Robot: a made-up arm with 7 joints.
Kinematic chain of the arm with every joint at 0, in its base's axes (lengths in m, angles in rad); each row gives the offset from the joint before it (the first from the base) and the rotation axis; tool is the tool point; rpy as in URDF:
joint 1: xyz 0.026 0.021 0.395 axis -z
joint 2: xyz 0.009 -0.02 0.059 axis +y
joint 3: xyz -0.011 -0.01 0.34 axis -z
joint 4: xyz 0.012 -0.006 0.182 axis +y
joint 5: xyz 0 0.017 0.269 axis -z
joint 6: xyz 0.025 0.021 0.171 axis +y
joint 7: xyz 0 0.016 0.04 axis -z
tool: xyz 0.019 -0.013 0.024 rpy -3.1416 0 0
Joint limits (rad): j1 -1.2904..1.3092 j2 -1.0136..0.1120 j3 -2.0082..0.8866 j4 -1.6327..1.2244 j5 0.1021..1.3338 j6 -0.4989..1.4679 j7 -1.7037..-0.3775
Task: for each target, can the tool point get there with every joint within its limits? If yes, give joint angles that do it. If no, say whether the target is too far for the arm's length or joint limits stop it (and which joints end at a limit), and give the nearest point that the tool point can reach.
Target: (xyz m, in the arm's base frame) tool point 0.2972 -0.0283 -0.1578
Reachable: no: joint limits stop it (at a limit: joint 1, joint 2, joint 4, joint 5, joint 6, joint 7) | nearest point 0.0820 -0.6776 0.3331 | short by 0.842 m
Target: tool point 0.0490 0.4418 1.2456
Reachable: yes | joints 0.5920 -0.4997 -1.1413 0.8833 1.2388 -0.1257 -0.8343
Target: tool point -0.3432 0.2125 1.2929
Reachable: yes | joints -0.1201 -0.6607 -0.7133 0.6152 0.2981 0.3779 -1.1396
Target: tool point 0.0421 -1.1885 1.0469
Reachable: no: too far | nearest point -0.0061 -0.8731 0.9169 | short by 0.344 m
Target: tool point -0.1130 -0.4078 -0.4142
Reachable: no: joint limits stop it (at a limit: joint 2, joint 4, joint 5, joint 6, joint 7) | nearest point -0.1845 -0.6285 0.2905 | short by 0.742 m
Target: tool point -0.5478 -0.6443 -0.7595
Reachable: no: too far | nearest point -0.4261 -0.5032 0.2912 | short by 1.067 m
